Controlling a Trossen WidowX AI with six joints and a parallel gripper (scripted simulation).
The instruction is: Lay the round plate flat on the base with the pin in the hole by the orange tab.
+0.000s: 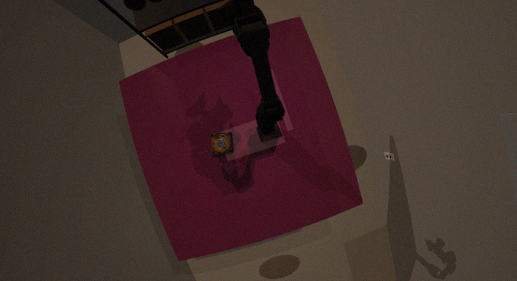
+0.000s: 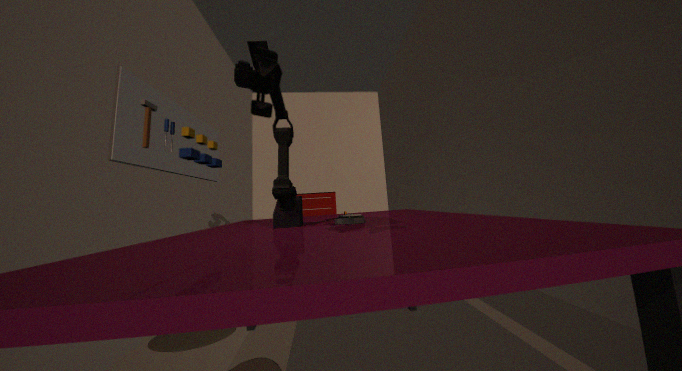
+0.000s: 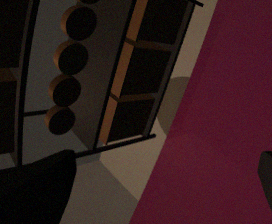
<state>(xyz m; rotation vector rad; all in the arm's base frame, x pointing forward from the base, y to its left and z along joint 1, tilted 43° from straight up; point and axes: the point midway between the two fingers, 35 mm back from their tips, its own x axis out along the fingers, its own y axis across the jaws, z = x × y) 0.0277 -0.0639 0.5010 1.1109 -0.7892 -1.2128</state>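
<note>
Now: gripper tip 41 cm to the right of the grey square base, 37 cm above it and 24 cm short of it.
</note>
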